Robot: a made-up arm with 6 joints.
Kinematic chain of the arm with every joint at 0, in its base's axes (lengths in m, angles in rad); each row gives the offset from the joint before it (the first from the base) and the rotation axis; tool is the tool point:
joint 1: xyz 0 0 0.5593 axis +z
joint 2: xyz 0 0 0 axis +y
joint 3: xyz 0 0 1.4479 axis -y
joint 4: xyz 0 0 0 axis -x
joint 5: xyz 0.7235 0 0 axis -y
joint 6: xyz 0 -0.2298 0 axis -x
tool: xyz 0 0 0
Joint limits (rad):
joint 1: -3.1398..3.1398
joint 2: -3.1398..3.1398
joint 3: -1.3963..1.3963
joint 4: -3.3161..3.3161
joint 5: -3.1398..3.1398
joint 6: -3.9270..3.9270
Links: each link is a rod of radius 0.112 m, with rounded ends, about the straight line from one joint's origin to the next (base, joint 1, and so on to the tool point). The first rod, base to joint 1, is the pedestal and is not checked.
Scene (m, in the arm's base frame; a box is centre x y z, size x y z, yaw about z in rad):
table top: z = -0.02
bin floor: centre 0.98 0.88 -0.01 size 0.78 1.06 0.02 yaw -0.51
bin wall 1: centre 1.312 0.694 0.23 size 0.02 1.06 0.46 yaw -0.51
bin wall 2: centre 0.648 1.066 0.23 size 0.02 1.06 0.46 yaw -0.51
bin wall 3: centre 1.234 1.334 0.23 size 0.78 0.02 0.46 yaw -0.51
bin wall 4: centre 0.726 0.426 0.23 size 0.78 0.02 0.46 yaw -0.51
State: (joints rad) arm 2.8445 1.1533 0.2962 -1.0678 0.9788 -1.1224
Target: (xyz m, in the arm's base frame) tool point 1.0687 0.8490 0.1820
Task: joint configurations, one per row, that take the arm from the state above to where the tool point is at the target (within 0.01 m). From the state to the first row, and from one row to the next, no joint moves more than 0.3 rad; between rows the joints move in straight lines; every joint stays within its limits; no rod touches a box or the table.
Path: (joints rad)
1: 2.5495 1.1085 0.2385 -1.0405 0.9788 -1.1224
2: 2.2544 1.0638 0.1808 -1.0131 0.9788 -1.1224
3: 1.9594 1.0190 0.1231 -0.9858 0.9788 -1.1224
4: 1.6644 0.9742 0.0654 -0.9584 0.9788 -1.1224
5: 1.3693 0.9295 0.0077 -0.9311 0.9788 -1.1224
6: 1.0743 0.8847 -0.0500 -0.9038 0.9788 -1.1224
7: 0.7793 0.8399 -0.1077 -0.8764 0.9788 -1.1224
8: 0.7791 1.0775 -0.0912 -0.8778 0.9788 -1.1224
9: 0.7789 1.3151 -0.0747 -0.8791 0.9788 -1.1224

